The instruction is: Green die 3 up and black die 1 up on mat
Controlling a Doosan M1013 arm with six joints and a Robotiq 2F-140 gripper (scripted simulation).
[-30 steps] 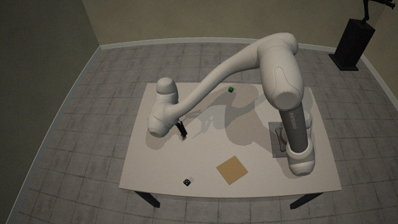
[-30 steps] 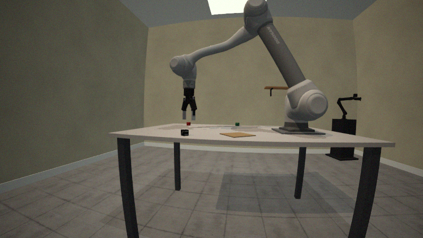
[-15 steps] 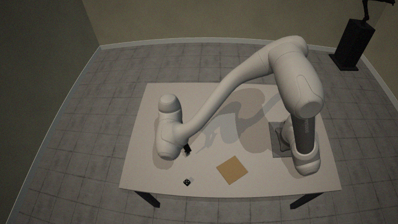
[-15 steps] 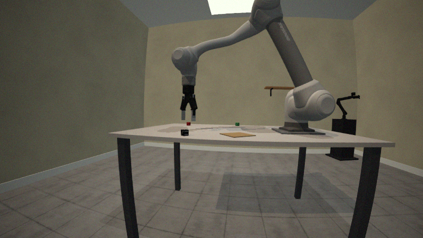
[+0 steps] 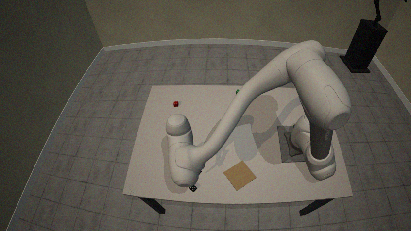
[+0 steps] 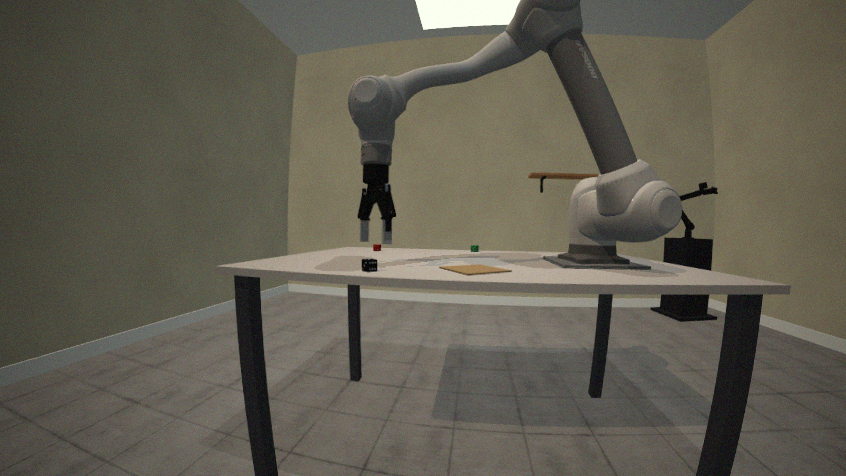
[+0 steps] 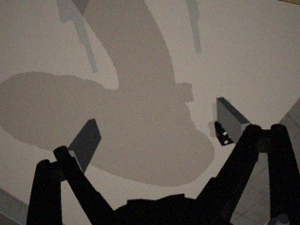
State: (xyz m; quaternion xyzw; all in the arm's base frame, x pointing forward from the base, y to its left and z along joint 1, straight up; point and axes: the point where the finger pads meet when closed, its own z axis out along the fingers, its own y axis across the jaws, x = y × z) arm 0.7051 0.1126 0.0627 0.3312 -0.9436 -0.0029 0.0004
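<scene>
Right now my hand is 36 cm past the green die, 59 cm to the left of it and 6 cm above it. The rest, counted from my hand: red die (10 cm ahead, 52 cm to the right, 6 cm below); black die (1 cm behind, 12 cm to the left, 6 cm below); tan mat (28 cm behind, 5 cm to the left, 7 cm below).
</scene>
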